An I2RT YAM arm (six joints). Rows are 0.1 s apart.
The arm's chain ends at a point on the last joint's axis. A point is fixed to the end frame.
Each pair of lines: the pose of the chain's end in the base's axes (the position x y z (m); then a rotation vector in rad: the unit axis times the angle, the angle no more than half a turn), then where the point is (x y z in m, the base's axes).
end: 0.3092 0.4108 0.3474 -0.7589 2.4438 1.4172
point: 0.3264 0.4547 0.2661
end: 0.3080 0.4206 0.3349 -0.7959 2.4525 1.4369
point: 0.3228 0.4649 0.2534
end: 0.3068 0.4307 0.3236 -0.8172 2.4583 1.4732
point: 0.3186 0.4761 0.2422
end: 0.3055 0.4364 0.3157 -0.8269 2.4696 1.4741
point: 0.3163 0.4814 0.2339
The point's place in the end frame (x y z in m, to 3 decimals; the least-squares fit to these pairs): 0.006 -0.052 0.078
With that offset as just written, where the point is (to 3 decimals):
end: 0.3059 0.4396 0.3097 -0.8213 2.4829 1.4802
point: 0.316 0.484 0.228
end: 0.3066 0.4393 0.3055 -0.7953 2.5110 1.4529
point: 0.317 0.482 0.222
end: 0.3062 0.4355 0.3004 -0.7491 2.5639 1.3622
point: 0.318 0.472 0.215
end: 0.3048 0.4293 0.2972 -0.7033 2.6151 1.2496
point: 0.320 0.459 0.209
